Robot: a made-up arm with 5 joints. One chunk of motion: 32 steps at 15 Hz.
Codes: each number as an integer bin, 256 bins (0 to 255) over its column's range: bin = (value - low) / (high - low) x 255, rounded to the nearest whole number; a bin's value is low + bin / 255 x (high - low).
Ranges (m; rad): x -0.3..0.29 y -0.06..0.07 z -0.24..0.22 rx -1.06..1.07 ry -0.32..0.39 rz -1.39..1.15
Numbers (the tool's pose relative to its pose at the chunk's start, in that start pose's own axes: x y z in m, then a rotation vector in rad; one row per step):
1: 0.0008 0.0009 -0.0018 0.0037 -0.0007 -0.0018
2: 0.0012 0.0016 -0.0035 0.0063 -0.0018 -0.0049
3: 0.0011 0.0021 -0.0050 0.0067 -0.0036 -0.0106
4: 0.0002 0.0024 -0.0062 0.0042 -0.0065 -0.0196
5: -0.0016 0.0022 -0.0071 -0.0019 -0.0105 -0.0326
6: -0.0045 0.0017 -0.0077 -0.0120 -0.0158 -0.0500
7: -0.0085 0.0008 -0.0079 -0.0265 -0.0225 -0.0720
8: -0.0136 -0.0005 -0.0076 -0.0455 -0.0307 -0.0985
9: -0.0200 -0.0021 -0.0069 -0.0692 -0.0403 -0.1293
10: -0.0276 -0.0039 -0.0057 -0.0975 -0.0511 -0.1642
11: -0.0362 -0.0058 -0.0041 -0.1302 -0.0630 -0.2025
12: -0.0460 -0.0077 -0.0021 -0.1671 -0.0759 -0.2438
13: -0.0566 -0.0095 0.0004 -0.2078 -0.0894 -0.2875
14: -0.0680 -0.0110 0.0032 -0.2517 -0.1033 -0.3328
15: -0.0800 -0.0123 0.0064 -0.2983 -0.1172 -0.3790
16: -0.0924 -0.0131 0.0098 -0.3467 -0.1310 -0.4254
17: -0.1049 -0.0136 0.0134 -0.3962 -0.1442 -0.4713
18: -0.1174 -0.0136 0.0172 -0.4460 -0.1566 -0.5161
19: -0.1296 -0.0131 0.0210 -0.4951 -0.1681 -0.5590
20: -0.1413 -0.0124 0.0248 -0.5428 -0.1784 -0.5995
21: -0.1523 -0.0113 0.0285 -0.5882 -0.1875 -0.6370
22: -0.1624 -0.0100 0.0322 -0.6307 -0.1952 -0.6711
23: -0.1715 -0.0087 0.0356 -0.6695 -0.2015 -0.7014
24: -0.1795 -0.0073 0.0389 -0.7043 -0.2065 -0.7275
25: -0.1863 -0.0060 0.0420 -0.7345 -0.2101 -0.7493
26: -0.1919 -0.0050 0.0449 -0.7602 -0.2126 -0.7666
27: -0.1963 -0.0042 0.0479 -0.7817 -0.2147 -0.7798
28: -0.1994 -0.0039 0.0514 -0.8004 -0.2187 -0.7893
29: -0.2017 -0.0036 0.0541 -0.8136 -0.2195 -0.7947
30: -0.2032 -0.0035 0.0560 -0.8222 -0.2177 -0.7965
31: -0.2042 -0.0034 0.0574 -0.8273 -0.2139 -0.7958
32: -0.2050 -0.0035 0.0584 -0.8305 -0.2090 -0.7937
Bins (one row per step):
1: 130 119 132 127 115 139
2: 130 121 131 128 114 139
3: 130 122 130 128 114 138
4: 130 122 130 127 113 138
5: 129 122 129 127 111 136
6: 128 121 129 125 109 135
7: 126 119 129 124 107 132
8: 124 117 129 121 104 130
9: 121 114 129 119 100 127
10: 118 110 130 115 97 123
11: 114 106 131 111 92 119
12: 110 103 132 107 88 115
13: 105 99 133 102 83 111
14: 100 96 135 97 78 106
15: 95 94 137 91 73 101
16: 90 92 138 85 68 97
17: 84 91 140 79 63 92
18: 79 91 143 74 59 88
19: 74 92 145 68 55 83
20: 69 93 147 62 51 79
21: 64 96 149 56 48 76
22: 59 98 151 51 45 72
23: 56 101 153 47 43 69
24: 52 103 155 43 41 67
25: 49 106 156 39 39 64
26: 47 108 158 36 39 63
27: 45 109 160 33 38 61
28: 43 110 162 31 36 60
29: 42 111 163 29 36 60
30: 42 111 164 28 37 60
31: 41 111 165 28 38 60
32: 41 111 165 27 40 60

